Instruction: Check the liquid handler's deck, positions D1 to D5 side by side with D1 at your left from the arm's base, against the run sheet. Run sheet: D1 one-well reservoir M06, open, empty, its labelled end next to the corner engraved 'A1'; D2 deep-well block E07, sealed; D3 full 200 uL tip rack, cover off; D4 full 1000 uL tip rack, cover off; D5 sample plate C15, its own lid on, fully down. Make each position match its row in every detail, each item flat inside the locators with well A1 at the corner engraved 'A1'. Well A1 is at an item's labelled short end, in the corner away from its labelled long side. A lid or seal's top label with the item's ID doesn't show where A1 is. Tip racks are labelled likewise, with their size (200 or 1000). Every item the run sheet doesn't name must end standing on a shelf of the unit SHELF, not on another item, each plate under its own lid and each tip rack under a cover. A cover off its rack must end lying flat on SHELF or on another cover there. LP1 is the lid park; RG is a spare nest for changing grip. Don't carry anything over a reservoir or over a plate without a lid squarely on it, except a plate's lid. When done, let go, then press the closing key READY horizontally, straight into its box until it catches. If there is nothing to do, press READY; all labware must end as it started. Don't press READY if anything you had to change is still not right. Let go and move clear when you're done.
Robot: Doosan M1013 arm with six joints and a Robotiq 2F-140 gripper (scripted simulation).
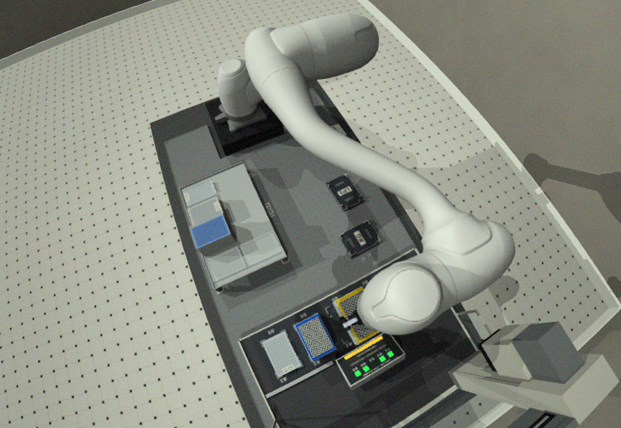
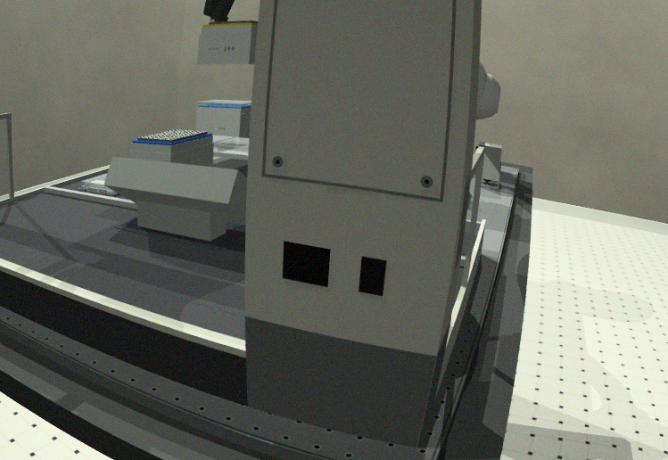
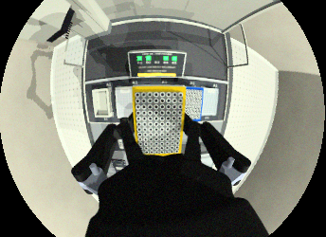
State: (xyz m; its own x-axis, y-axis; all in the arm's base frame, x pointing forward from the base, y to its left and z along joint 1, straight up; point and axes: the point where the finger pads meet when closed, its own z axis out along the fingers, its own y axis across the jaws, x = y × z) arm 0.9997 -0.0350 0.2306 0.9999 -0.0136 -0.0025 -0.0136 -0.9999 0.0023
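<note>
Right now my hand is 10 mm short of the blue-rimmed tip rack, 120 mm to the left of it and 180 mm above it. Round my hand: flat lid 250 mm to the right, 230 mm below; then sealed deep-well block 120 mm to the left, 230 mm below; then yellow-rimmed tip rack 10 mm ahead, 10 mm to the left, 10 mm above.
</note>
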